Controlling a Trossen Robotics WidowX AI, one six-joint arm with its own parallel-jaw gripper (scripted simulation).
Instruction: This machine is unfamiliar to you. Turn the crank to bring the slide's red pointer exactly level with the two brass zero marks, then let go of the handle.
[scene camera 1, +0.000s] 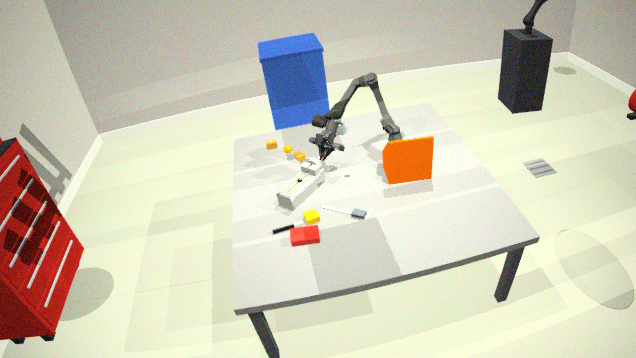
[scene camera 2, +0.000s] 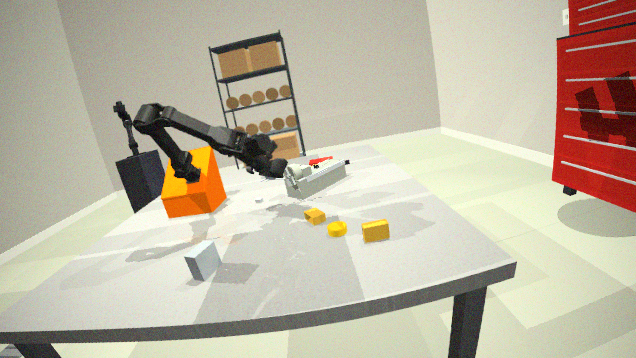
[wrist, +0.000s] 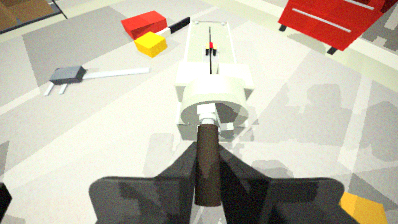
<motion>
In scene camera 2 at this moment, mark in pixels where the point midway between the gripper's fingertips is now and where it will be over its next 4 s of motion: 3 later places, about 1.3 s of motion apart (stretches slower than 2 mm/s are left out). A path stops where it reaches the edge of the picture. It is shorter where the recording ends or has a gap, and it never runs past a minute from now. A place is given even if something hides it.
The gripper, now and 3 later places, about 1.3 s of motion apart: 281, 177; 283, 177; 284, 177; 273, 160
</motion>
